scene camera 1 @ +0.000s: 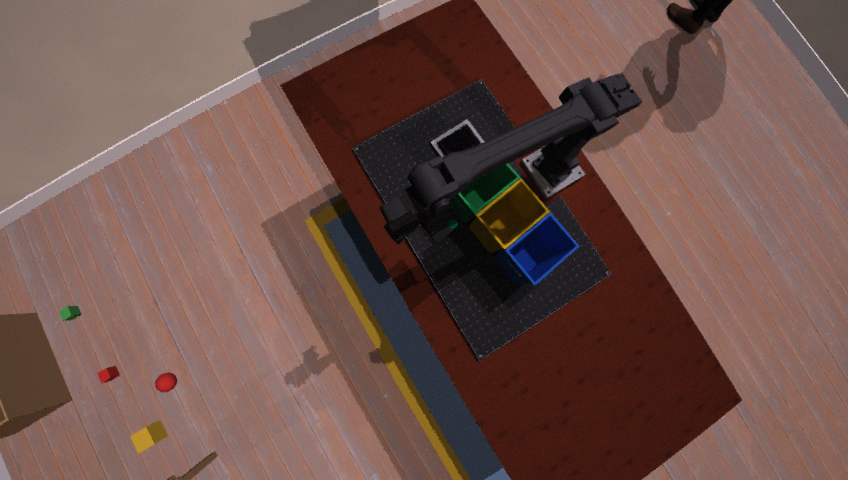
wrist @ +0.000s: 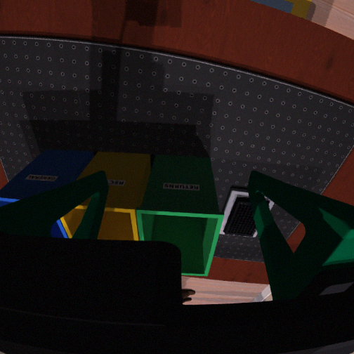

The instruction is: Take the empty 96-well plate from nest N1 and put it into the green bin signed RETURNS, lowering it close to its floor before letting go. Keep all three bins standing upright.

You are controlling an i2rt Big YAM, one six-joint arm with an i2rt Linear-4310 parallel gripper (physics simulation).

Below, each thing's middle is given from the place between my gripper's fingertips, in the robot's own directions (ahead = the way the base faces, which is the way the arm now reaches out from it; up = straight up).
I see my gripper 220 mm past the green bin [scene camera 1: 467, 203] and 190 mm above it. The rest, counted from my hand: black 96-well plate [scene camera 1: 464, 138] (310 mm behind, 260 mm below, 180 mm to the right); blue bin [scene camera 1: 544, 246] (260 mm to the left, 220 mm behind, 190 mm below); yellow bin [scene camera 1: 498, 225] (220 mm behind, 190 mm below, 130 mm to the left).
